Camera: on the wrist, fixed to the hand. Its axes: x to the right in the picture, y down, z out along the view.
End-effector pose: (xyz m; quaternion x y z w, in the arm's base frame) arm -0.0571 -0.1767 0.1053 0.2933 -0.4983 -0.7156 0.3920
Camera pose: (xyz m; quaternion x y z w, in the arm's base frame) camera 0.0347 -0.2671 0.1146 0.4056 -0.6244 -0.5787 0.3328
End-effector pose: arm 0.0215 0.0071 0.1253 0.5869 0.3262 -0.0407 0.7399
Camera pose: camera 0.0170 0.1352 0.1417 0.7338 0.3443 -0.0927 0.5782
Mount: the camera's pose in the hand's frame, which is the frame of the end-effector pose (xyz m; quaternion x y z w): 0.0291 0.0512 -0.1150 0.2198 0.0416 -0.0077 0.9746
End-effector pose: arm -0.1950 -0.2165 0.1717 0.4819 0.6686 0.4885 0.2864
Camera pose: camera -0.2853 -0.2300 0.2631 0.5072 0.7747 0.3470 0.1492
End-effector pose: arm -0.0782 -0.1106 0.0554 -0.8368 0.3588 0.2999 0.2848
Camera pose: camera -0.0671 -0.2324 0.0971 -0.7682 0.4210 0.1764 0.4489
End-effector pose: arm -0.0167 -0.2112 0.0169 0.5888 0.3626 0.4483 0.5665
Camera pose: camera -0.1190 -0.1495 0.0661 0.6769 0.4800 0.3773 0.4111
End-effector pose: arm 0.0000 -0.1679 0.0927 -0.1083 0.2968 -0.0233 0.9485
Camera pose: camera -0.0424 -0.1431 -0.0268 0.1016 0.3228 -0.0998 0.9357
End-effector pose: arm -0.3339 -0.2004 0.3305 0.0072 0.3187 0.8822 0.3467
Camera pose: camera -0.4140 -0.2750 0.2619 0.0441 0.5190 0.7874 0.3298
